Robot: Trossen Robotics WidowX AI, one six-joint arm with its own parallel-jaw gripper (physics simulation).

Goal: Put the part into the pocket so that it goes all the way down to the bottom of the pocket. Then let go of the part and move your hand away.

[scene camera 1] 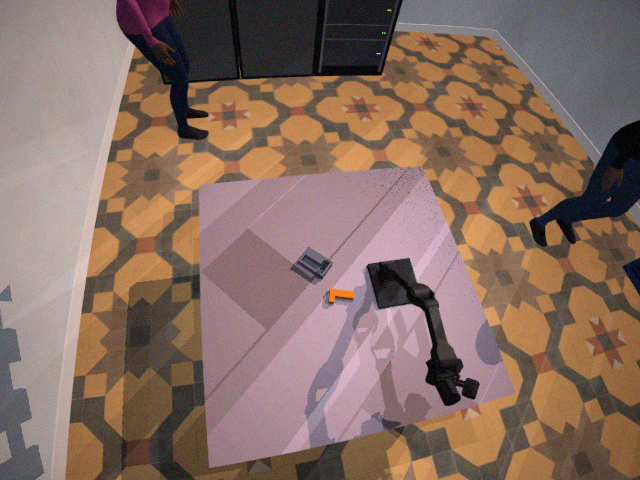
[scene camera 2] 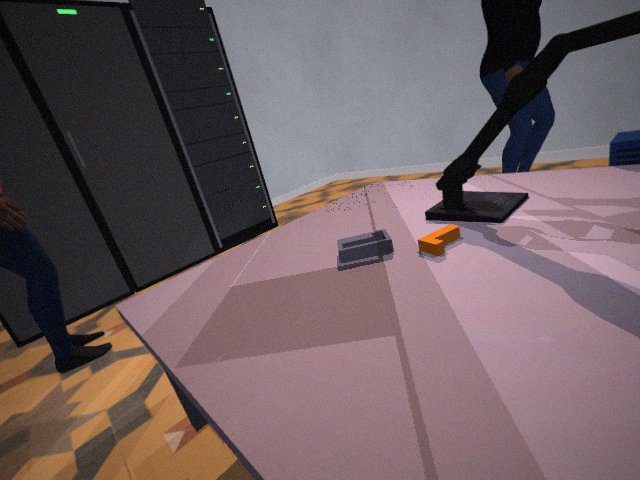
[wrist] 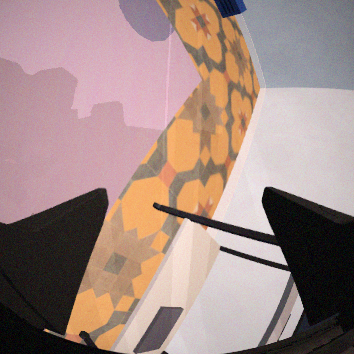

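Pixels of known places: gripper, fingertip midpoint: (scene camera 1: 460,388) (wrist: 186,195); arm's base, origin of the base link: (scene camera 1: 384,272) (scene camera 2: 453,205).
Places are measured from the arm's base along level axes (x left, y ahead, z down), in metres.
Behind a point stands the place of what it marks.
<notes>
The orange L-shaped part (scene camera 1: 343,295) {x 0.037, y 0.232, z -0.006 m} (scene camera 2: 443,235) {x 0.039, y 0.242, z -0.002 m} lies flat on the table, beside and apart from the grey block (scene camera 1: 319,254) {x -0.185, y 0.261, z -0.013 m} (scene camera 2: 364,254) {x -0.138, y 0.332, z 0.013 m}, between it and the arm's base. The block holds the pocket (scene camera 2: 361,240) {x -0.164, y 0.292, z -0.009 m}, a dark recess open at the top; the part is outside it. My gripper (scene camera 1: 452,391) {x 0.565, y 0.013, z -0.169 m} (wrist: 186,195) {x 0.565, y 0.013, z -0.169 m} is wide open and empty, far from both, raised at the near right side of the table in scene camera 1. It is out of frame in scene camera 2. The part and the block do not show in the wrist view.
The arm's black base plate (scene camera 1: 403,297) {x 0.140, y -0.033, z 0.008 m} (scene camera 2: 504,204) {x 0.136, y -0.009, z 0.009 m} stands on the pink table (scene camera 1: 242,413) {x 0.342, y 0.786, z 0.023 m} (scene camera 2: 310,392) {x -0.007, y 0.750, z 0.024 m} close to the part. Dark cabinets (scene camera 1: 276,38) (scene camera 2: 103,129) and two people (scene camera 1: 178,77) (scene camera 1: 594,201) stand around the table. The arm casts long shadows across it.
</notes>
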